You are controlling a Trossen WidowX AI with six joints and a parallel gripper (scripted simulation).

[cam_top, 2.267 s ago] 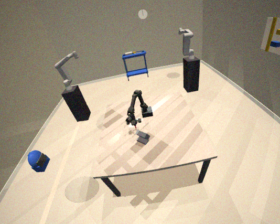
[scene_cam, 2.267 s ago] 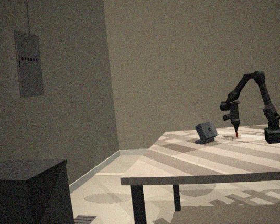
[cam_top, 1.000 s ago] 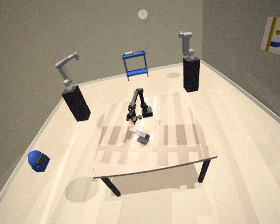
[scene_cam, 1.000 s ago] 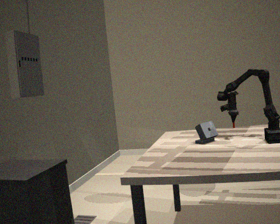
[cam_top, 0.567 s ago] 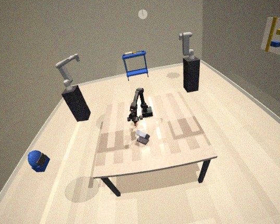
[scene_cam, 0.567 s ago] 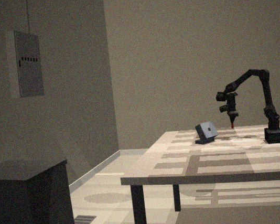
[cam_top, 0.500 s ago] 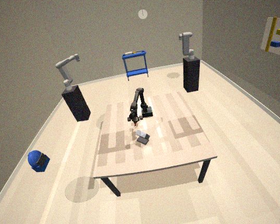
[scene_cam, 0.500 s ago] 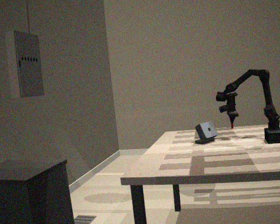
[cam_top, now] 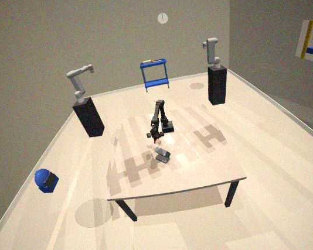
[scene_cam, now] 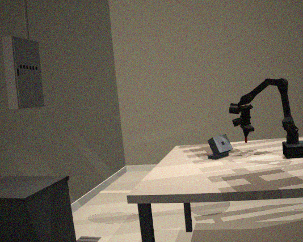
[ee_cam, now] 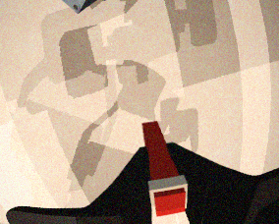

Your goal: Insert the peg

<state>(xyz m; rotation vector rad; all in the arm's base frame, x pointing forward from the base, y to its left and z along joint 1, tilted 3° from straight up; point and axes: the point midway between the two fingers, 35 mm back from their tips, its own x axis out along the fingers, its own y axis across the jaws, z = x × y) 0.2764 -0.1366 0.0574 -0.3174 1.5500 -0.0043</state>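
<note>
Now: gripper tip 17 cm short of the grey-blue sloped panel, 7 cm to the right of it and 3 cm above it. The rest, counted from my gripper tip: red peg: 2 cm above.
</note>
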